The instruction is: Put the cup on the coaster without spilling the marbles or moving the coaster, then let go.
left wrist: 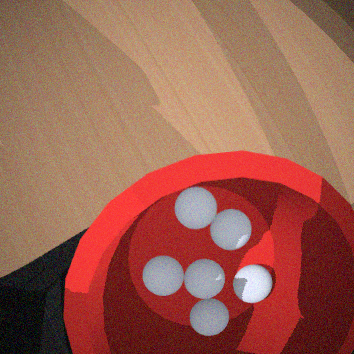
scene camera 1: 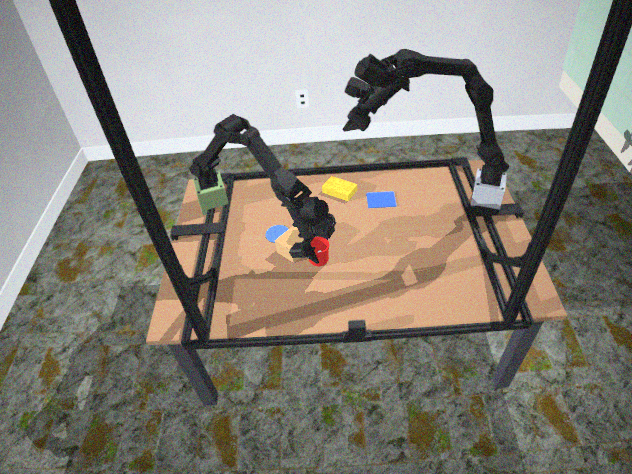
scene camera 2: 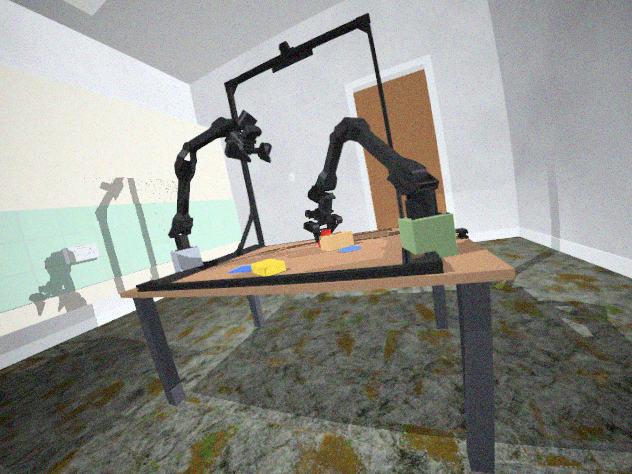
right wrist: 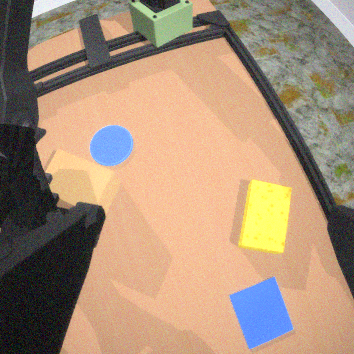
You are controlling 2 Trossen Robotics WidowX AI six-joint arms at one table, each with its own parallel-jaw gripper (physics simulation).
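Frame: origin at the left arm's base, x ahead, y left, z up, level; metres.
Seen in the pictures: left gripper, fingertip midpoint: (left wrist: 212, 226) (scene camera 1: 322, 256); right gripper, fingertip midpoint: (scene camera 1: 347, 122) (scene camera 2: 261, 161) (right wrist: 217, 219); left arm's base, origin of the base link: (scene camera 1: 208, 182) (scene camera 2: 423, 216) (right wrist: 159, 0); right arm's base, origin of the base link: (scene camera 1: 491, 179) (scene camera 2: 184, 249).
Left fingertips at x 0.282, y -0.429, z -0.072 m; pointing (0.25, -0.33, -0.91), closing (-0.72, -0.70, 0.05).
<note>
Pixels of each thing's middle, then the offset from my left fingertips to it. "spot": a spot on its surface instead.
- red cup, body centre: (left wrist: 212, 279) (scene camera 1: 318, 252) (scene camera 2: 324, 238) dx -0.010, dy +0.013, dz +0.009 m
- round blue coaster, body centre: (right wrist: 110, 144) (scene camera 1: 277, 233) (scene camera 2: 349, 248) dx -0.102, dy +0.179, dz -0.026 m
- tan block, body centre: (right wrist: 79, 184) (scene camera 1: 296, 241) (scene camera 2: 336, 240) dx -0.060, dy +0.092, dz +0.001 m
- yellow sponge, body centre: (right wrist: 265, 216) (scene camera 2: 267, 267) (scene camera 1: 339, 188) dx +0.172, dy +0.304, dz -0.012 m
- flat blue square, surface spot: (right wrist: 261, 313) (scene camera 1: 381, 199) (scene camera 2: 245, 268) spot: dx +0.293, dy +0.199, dz -0.024 m
The red cup (scene camera 1: 322, 253) (scene camera 2: 325, 232) (left wrist: 240, 165) is upright near the middle of the table, with several grey-white marbles (left wrist: 204, 278) inside. My left gripper (scene camera 1: 314, 250) (scene camera 2: 321, 236) is shut on the cup; one dark finger touches its wall at the left edge of the left wrist view, while the other is hidden. I cannot tell whether the cup's base touches the table. The round blue coaster (scene camera 1: 276, 233) (scene camera 2: 350, 249) (right wrist: 111, 145) lies flat, apart from the cup. My right gripper (scene camera 1: 355, 123) (scene camera 2: 265, 153) is open and empty, high above the table.
A tan block (scene camera 1: 285, 244) (scene camera 2: 336, 240) (right wrist: 82, 175) stands between cup and coaster, close to both. A yellow sponge (scene camera 1: 339, 188) (scene camera 2: 268, 267) (right wrist: 266, 216) and a flat blue square (scene camera 1: 381, 199) (scene camera 2: 240, 269) (right wrist: 261, 313) lie farther off. Black frame rails border the table.
</note>
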